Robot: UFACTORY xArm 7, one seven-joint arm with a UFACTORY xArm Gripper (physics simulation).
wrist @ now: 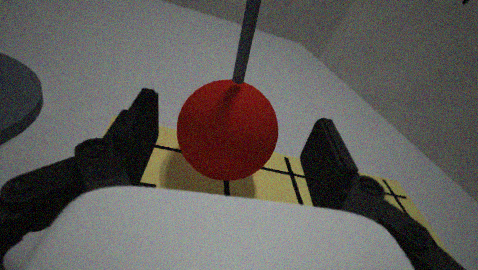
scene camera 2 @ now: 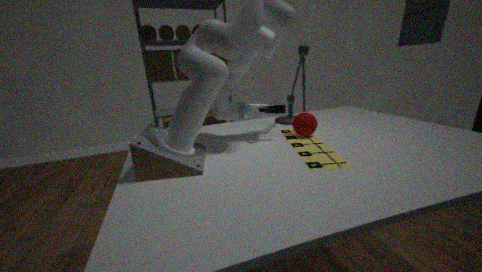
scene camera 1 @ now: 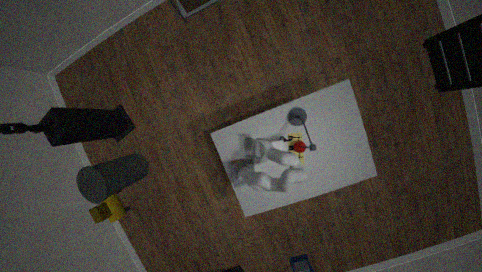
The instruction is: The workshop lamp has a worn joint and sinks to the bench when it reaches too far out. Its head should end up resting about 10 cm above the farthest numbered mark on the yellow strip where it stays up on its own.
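Places are measured from the arm's base along level axes (x right, y ahead, z up), in centimetres.
Where they show: gripper, between the fingertips: (wrist: 235, 126) (scene camera 2: 283, 108) (scene camera 1: 291, 146); arm's base, origin of its link: (scene camera 2: 176, 146) (scene camera 1: 244, 173).
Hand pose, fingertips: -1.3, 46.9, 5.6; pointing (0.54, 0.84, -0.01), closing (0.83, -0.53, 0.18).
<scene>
Things, the pixels of their top centre, and the offset from my fingertips, as dx, dy, dz. "spot": a spot on its surface instead. Level surfaces: height alone.
- lamp's red ball head, a spot on its surface: (wrist: 227, 130) (scene camera 1: 295, 146) spot: +3.1, +3.5, -3.8
- round grey base, a spot on its surface: (wrist: 17, 97) spot: -10.3, +17.0, -10.4
- white table, height of its surface: dz -11.8
The lamp's red ball head (scene camera 1: 299, 146) (scene camera 2: 304, 124) (wrist: 227, 130) hangs low over the yellow strip (scene camera 1: 301, 159) (scene camera 2: 325, 159) (wrist: 280, 176), towards the strip's end by the lamp base in scene camera 2. A thin grey arm rises from the head to an elbow (scene camera 1: 313, 147) (scene camera 2: 303, 49), and another arm joins it to the round grey base (scene camera 1: 297, 116) (scene camera 2: 283, 120) (wrist: 17, 97). My gripper (scene camera 1: 291, 144) (scene camera 2: 284, 108) (wrist: 235, 126) is open. Its fingers stand either side of the head in the wrist view, with gaps; the depth between them is hard to judge. The strip's numbers are blurred.
The white table (scene camera 1: 340, 115) (scene camera 2: 200, 225) carries the lamp, the strip and my arm's wedge-shaped base (scene camera 2: 167, 167). The lamp's upright arm and elbow stand above the head. A shelf rack (scene camera 2: 145, 65) stands behind the arm. A black cabinet (scene camera 1: 452, 60) stands away from the table.
</scene>
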